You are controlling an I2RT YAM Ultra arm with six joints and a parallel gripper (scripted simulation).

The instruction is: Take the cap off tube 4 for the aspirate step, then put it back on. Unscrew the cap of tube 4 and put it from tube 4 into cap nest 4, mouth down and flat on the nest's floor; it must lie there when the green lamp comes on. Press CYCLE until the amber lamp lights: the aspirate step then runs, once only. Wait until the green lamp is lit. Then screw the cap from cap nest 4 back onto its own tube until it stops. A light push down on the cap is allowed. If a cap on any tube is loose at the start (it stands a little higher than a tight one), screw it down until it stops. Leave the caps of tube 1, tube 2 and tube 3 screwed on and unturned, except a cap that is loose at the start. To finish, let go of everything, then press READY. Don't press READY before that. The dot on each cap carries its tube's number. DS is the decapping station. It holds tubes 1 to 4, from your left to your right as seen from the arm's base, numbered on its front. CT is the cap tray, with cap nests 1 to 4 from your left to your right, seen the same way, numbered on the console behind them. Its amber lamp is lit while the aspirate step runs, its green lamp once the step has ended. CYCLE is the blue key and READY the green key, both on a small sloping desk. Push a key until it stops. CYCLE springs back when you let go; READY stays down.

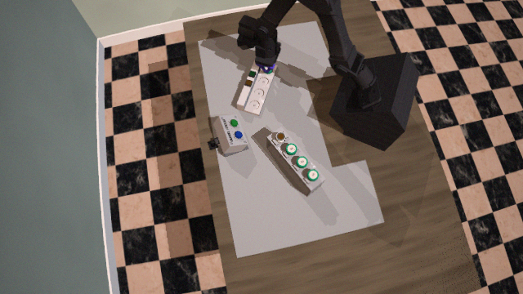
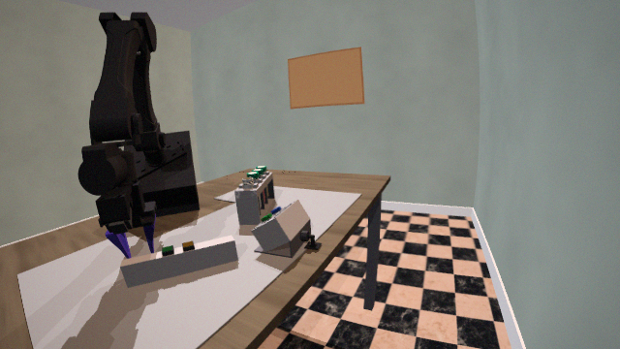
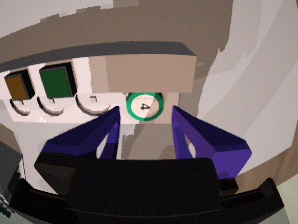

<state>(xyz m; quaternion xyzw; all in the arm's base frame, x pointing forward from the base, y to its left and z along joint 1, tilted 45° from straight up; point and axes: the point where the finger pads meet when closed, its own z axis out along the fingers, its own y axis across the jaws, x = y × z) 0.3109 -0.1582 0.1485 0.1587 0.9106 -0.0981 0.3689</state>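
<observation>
The green ready key lies 220 mm to the left of my hand, 150 mm ahead of it and 30 mm above it. Round my hand: cap 3: 360 mm to the left, 80 mm above, 10 mm behind; cap 2: 410 mm to the left, 80 mm above, 30 mm behind; blue cycle key: 270 mm to the left, 140 mm ahead, 30 mm above.
</observation>
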